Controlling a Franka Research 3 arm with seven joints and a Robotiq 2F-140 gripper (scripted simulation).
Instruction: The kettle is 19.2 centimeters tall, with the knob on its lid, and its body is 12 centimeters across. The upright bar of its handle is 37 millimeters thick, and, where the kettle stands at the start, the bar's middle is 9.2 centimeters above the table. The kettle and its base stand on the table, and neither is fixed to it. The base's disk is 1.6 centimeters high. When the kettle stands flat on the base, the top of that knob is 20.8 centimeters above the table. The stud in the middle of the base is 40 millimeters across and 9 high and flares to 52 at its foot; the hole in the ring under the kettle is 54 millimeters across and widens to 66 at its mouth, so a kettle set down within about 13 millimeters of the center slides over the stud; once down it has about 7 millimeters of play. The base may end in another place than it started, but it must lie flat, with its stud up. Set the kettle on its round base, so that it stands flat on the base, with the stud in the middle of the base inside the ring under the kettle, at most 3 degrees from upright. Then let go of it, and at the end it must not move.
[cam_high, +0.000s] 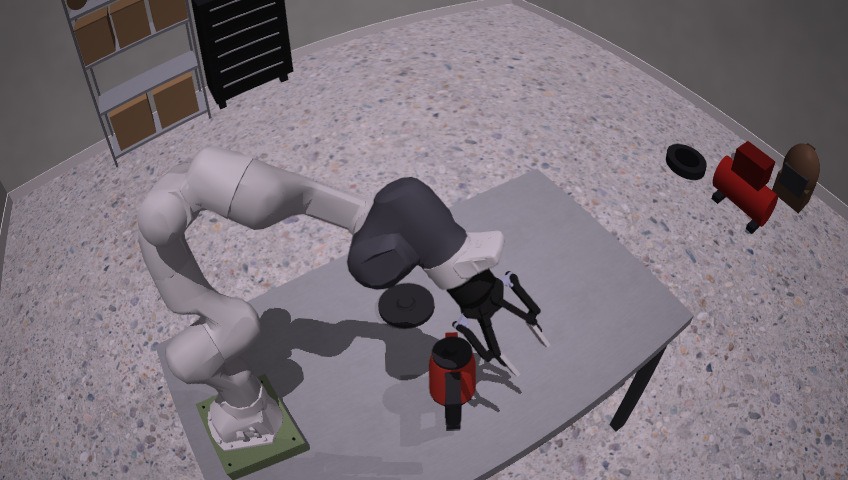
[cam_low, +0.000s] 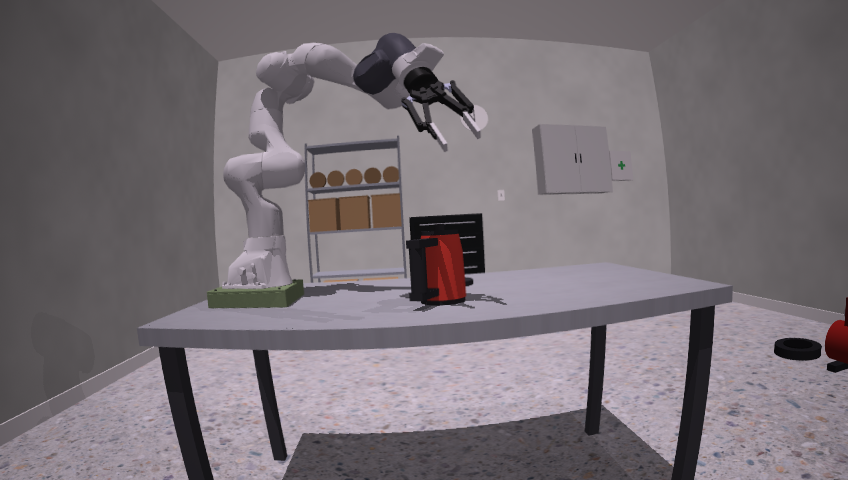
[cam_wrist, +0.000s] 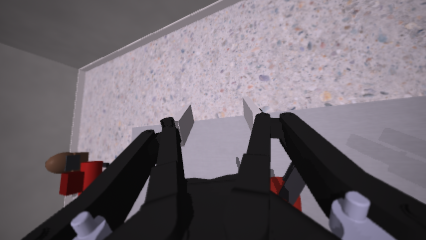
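Right now the red kettle is 29 cm below my hand, 17 cm to the left of it and 5 cm behind it. From my hand the other things lie so: black round base: 50 cm to the left, 37 cm below.
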